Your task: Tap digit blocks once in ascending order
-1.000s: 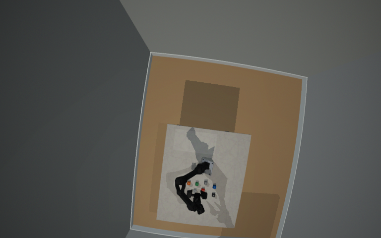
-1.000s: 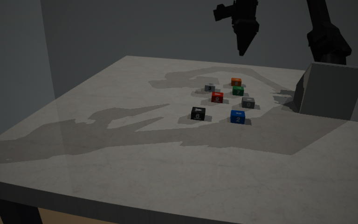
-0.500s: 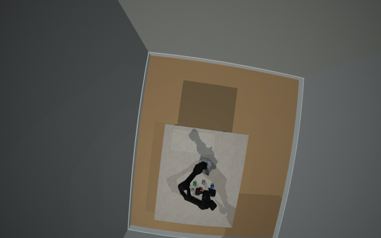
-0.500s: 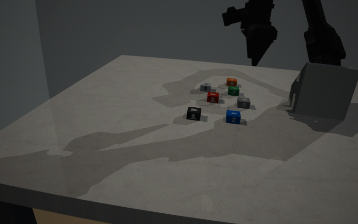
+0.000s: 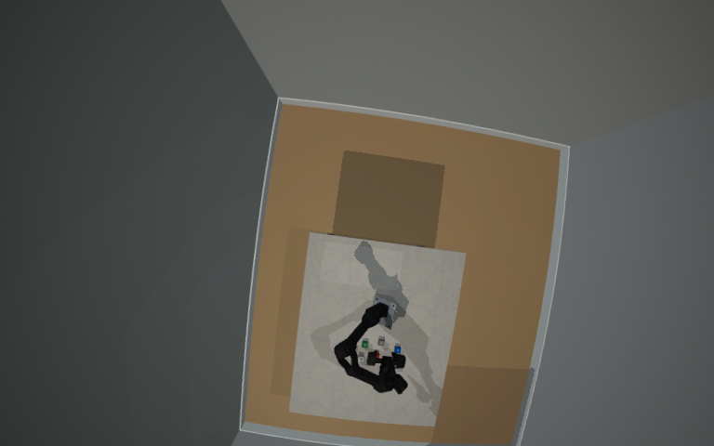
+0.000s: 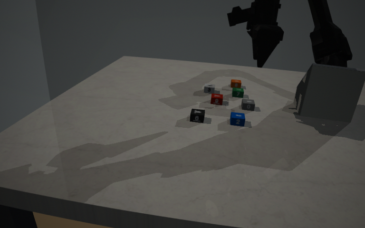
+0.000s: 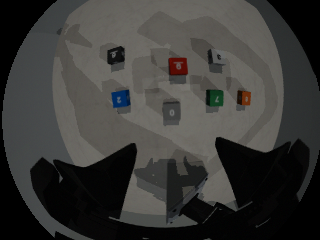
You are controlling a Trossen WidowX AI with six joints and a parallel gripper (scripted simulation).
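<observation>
Now: gripper tip 10 mm short of the grey block and 110 mm above it. Round my gripper tip: green block: 30 mm ahead, 90 mm to the right, 110 mm below; then blue block: 30 mm ahead, 100 mm to the left, 110 mm below; then red block: 90 mm ahead, 10 mm to the right, 110 mm below.
</observation>
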